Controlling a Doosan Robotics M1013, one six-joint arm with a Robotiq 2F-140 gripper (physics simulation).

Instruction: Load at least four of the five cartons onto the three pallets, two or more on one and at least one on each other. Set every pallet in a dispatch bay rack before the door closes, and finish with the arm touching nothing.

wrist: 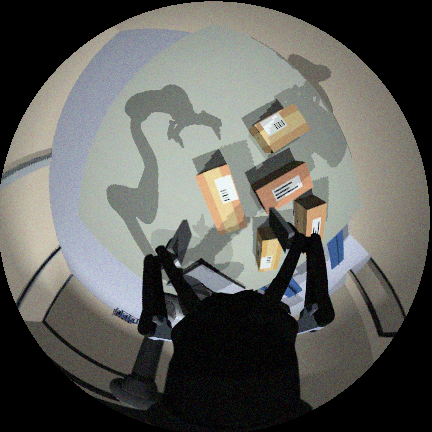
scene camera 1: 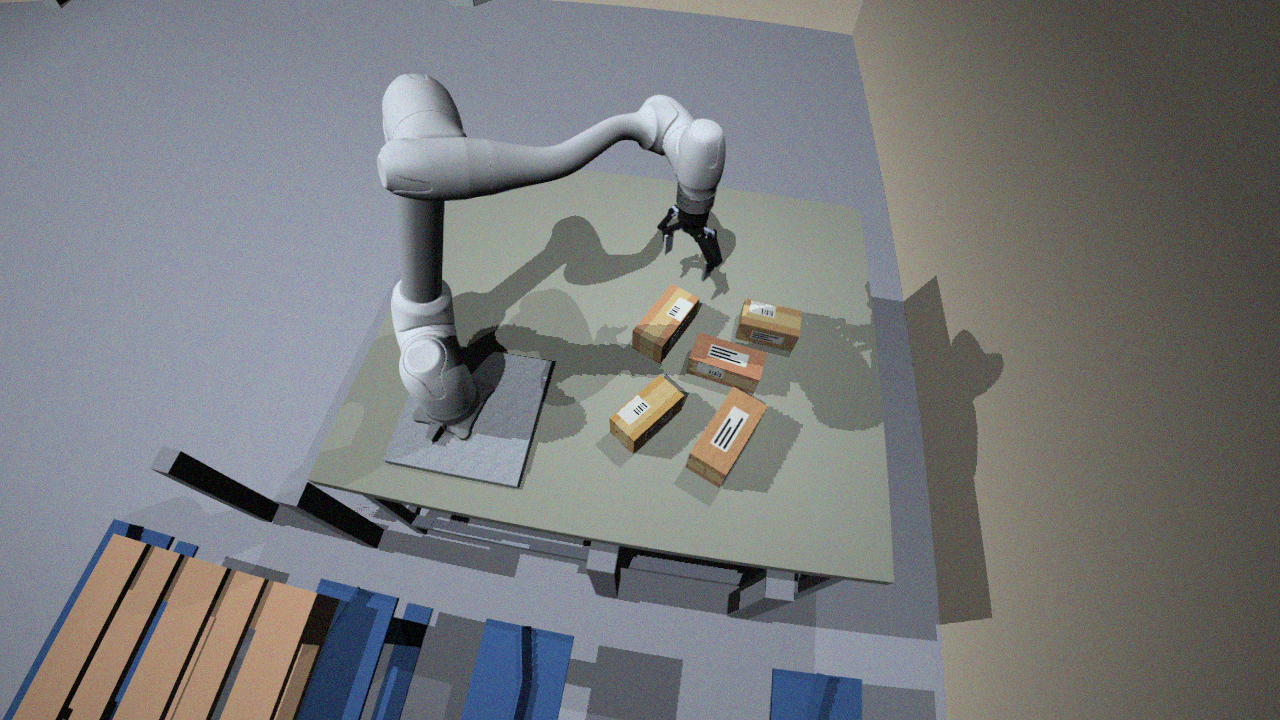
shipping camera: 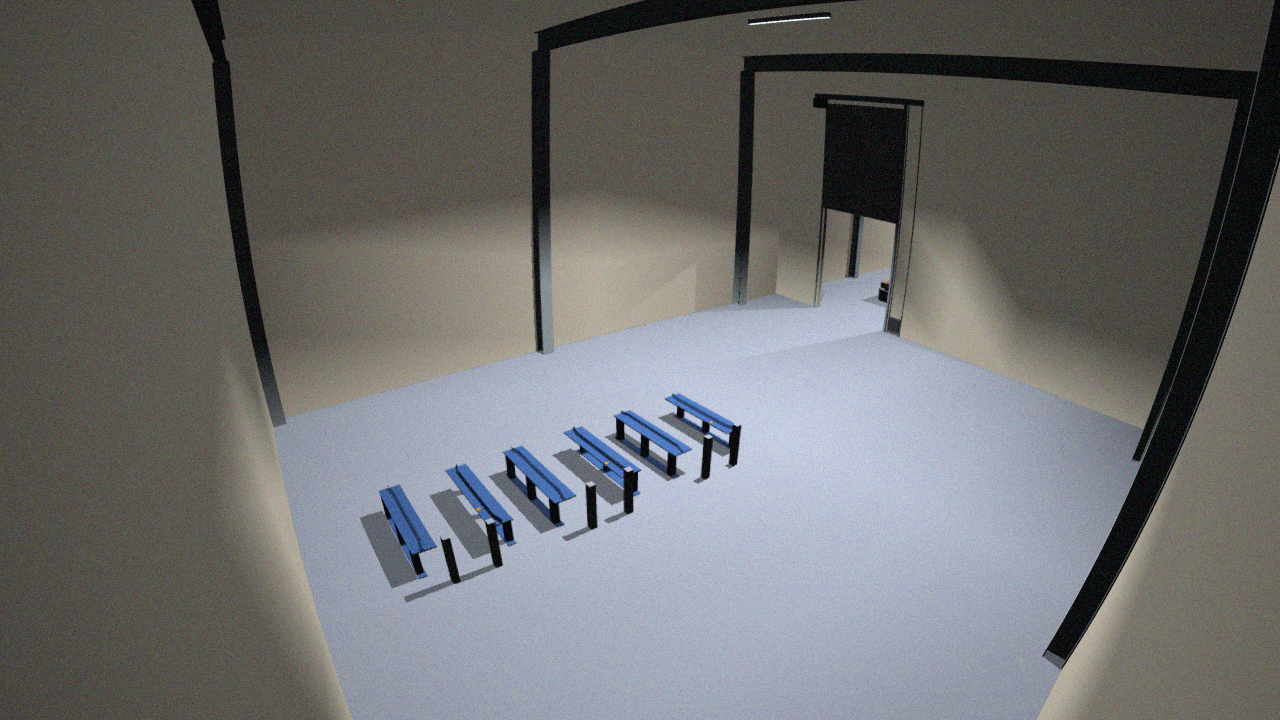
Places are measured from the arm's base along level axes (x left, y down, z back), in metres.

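Pixels of known places: gripper, between the fingertips: (wrist: 228, 221) (scene camera 1: 686, 264); arm's base, origin of its link: (wrist: 198, 290) (scene camera 1: 454, 403).
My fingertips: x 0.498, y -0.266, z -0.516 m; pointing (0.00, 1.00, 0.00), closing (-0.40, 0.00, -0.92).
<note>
Ahead of a thing's pixels: the offset from my fingertips to its top centre. "spot": to the spot under its first point. Level surfaces: height alone.
The gripper (scene camera 1: 688, 263) (wrist: 230, 220) is open and empty above the table @[dy +0.291 m] (scene camera 1: 805, 528), past the cartons' far end. Five separate cartons lie on the table: an orange-tan one @[dy +0.198, dx -0.033, dz +0.030 m] (scene camera 1: 665, 322) (wrist: 218, 192) nearest the gripper, a tan one @[dy +0.207, dx +0.079, dz -0.275 m] (scene camera 1: 769, 324) (wrist: 292, 125) at the right, a reddish one @[dy +0.208, dx -0.105, dz -0.182 m] (scene camera 1: 725, 361) (wrist: 285, 187) in the middle, a yellowish one @[dy +0.198, dx -0.347, dz -0.016 m] (scene camera 1: 647, 412) (wrist: 268, 250) and an orange one @[dy +0.187, dx -0.339, dz -0.243 m] (scene camera 1: 726, 436) (wrist: 301, 212) toward the near edge. A slatted wooden pallet (scene camera 1: 179, 626) rests on blue supports at the lower left. The door (shipping camera: 863, 161) is partly raised.
Blue rack beams @[spot: dy +0.694, dx -1.096, dz +0.171 m] (scene camera 1: 501, 667) stand below the table's near edge. In the shipping view, several blue racks (shipping camera: 537, 471) stand in a row, with dark posts (shipping camera: 591, 506) before them. A small dark object (shipping camera: 883, 291) shows through the doorway. The arm's base stands on a grey plate (scene camera 1: 501, 447).
</note>
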